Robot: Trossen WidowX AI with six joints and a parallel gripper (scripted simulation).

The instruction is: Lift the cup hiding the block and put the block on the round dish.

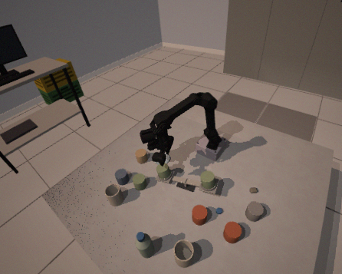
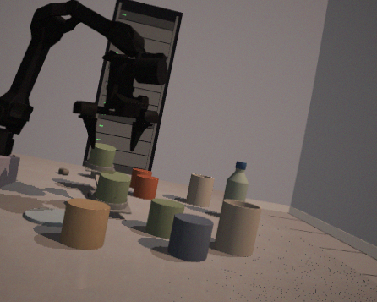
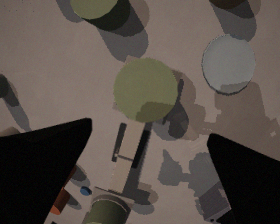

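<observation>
The pale green block lies 10 cm below my gripper tip, 2 cm ahead of it and 1 cm to the right of it. From my gripper tip the other things lie so: small balance 13 cm to the left, 11 cm below, 1 cm ahead; pale round dish 14 cm below, 10 cm behind, 9 cm to the right; tan cup 20 cm to the right, 11 cm below, 6 cm behind.
</observation>
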